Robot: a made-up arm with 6 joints. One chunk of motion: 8 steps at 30 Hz.
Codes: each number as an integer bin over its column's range. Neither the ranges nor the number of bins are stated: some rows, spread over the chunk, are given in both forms.
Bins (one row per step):
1: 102 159 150 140 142 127
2: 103 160 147 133 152 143
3: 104 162 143 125 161 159
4: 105 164 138 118 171 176
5: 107 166 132 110 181 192
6: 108 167 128 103 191 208
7: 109 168 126 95 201 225
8: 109 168 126 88 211 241
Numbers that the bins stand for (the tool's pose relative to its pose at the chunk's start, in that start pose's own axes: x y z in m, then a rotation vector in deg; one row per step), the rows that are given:
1: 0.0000 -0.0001 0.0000 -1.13 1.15 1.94
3: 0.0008 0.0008 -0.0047 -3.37 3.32 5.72
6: 0.0024 0.0024 -0.0147 -6.65 6.75 11.50
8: 0.0027 0.0027 -0.0160 -8.89 9.03 15.39
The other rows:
2: 0.0004 0.0002 -0.0020 -2.17 2.30 3.83
4: 0.0012 0.0015 -0.0080 -4.41 4.46 7.72
5: 0.0020 0.0021 -0.0120 -5.61 5.61 9.61
7: 0.0027 0.0027 -0.0160 -7.85 7.89 13.50

